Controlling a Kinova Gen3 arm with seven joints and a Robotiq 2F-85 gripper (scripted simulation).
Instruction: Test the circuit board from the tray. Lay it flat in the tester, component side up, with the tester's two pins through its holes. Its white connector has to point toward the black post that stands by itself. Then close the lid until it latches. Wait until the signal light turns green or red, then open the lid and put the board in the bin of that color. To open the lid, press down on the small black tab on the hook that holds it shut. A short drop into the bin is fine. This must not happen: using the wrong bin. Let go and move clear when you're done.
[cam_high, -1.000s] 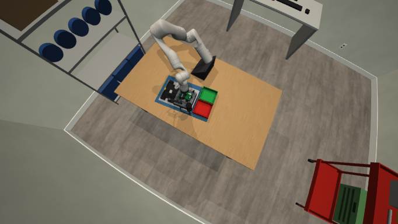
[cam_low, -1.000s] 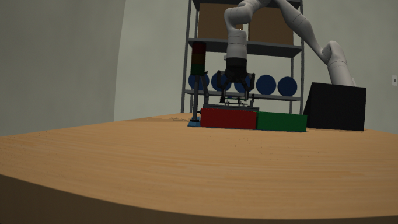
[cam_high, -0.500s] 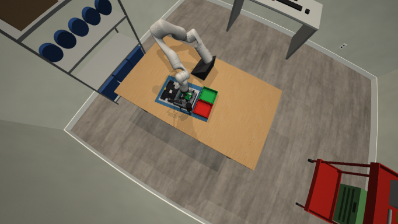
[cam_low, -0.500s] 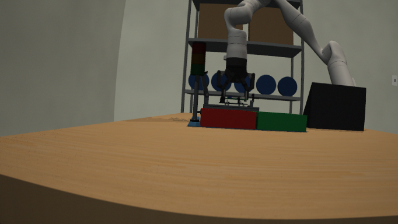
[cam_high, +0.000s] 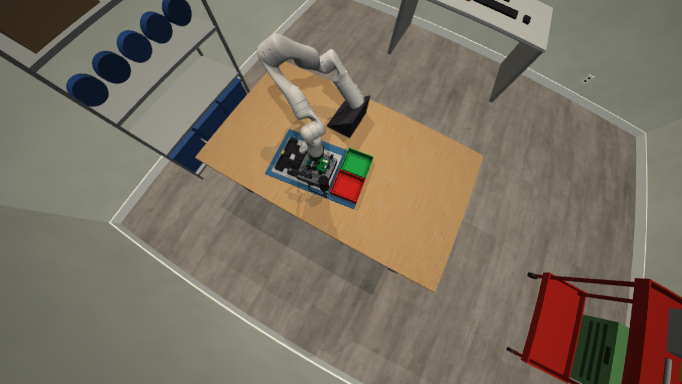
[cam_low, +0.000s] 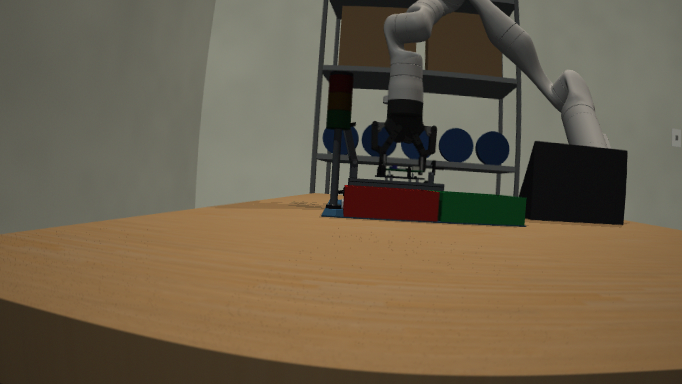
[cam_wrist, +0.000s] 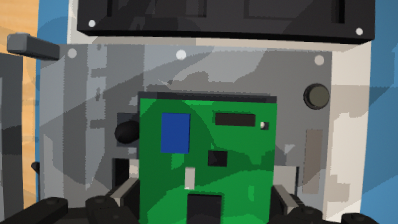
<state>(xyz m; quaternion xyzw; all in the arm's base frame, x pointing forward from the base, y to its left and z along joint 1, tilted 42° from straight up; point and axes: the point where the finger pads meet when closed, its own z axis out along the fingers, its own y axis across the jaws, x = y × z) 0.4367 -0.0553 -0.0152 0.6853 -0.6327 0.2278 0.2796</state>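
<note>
Now: the green circuit board right at my hand. From my hand the other things lie so: tester lid: 12 cm ahead, 10 cm above, 1 cm to the left; red bin: 20 cm to the left, 7 cm below, 3 cm ahead; green bin: 19 cm to the left, 12 cm behind, 7 cm below.
</note>
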